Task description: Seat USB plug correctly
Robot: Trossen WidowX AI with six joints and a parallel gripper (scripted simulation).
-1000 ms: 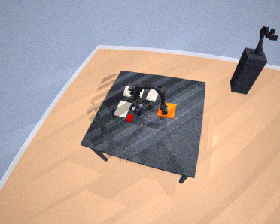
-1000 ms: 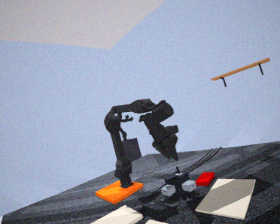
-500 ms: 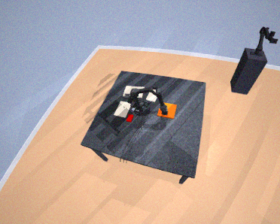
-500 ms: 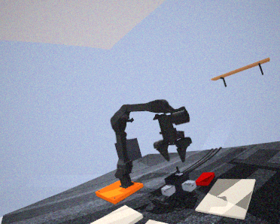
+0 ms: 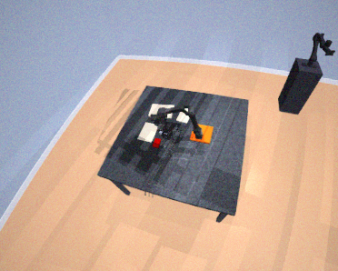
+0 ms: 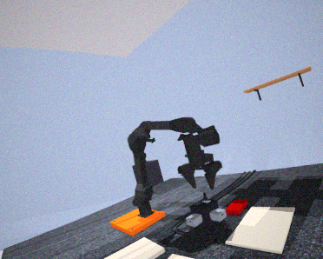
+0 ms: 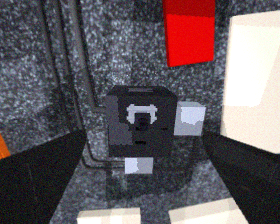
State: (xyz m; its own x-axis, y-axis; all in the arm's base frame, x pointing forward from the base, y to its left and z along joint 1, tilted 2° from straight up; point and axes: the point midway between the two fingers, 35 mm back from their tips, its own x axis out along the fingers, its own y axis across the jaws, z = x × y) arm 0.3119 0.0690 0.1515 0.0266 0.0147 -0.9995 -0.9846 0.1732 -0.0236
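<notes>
Now: gripper tip 40 mm above the USB plug. Also, from my gripper tip: red block: 120 mm below, 90 mm to the left, 80 mm ahead; sheet: 210 mm ahead, 120 mm below, 20 mm to the right; USB socket: 60 mm below.
</notes>
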